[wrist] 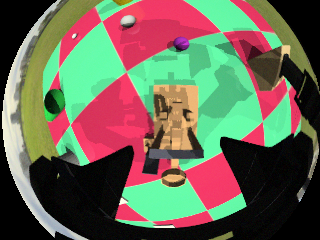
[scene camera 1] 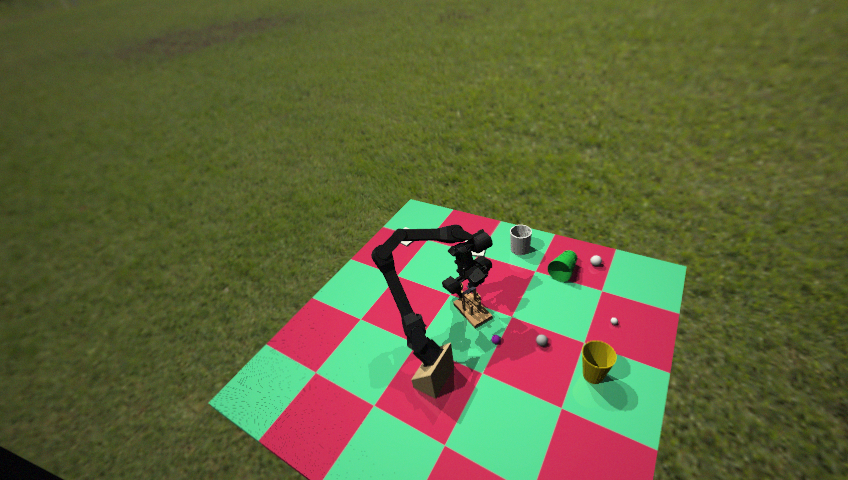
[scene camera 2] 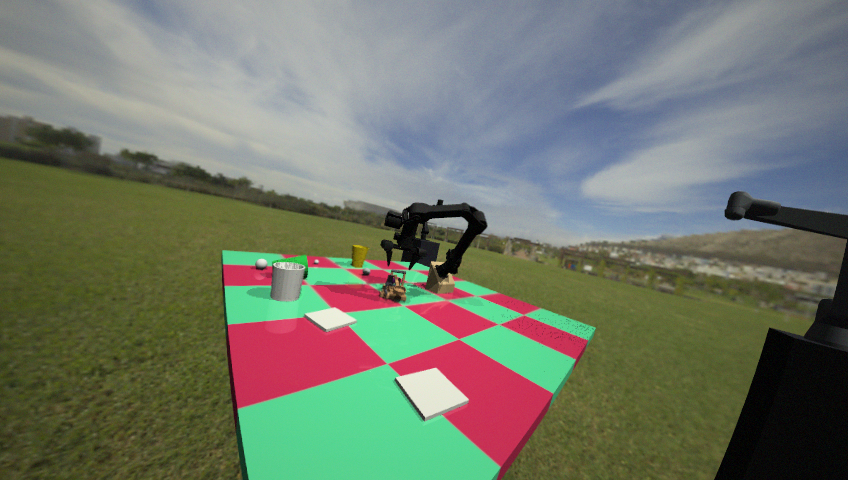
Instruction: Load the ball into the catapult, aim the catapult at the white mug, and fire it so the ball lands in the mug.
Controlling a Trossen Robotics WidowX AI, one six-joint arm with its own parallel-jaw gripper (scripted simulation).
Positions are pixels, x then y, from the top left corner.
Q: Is my gripper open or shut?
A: Open.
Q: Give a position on a wooden catapult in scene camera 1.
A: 470, 306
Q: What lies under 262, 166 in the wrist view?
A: My gripper.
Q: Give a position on a white mug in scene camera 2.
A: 287, 277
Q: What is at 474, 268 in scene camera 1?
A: My gripper.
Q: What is my gripper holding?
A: Nothing.
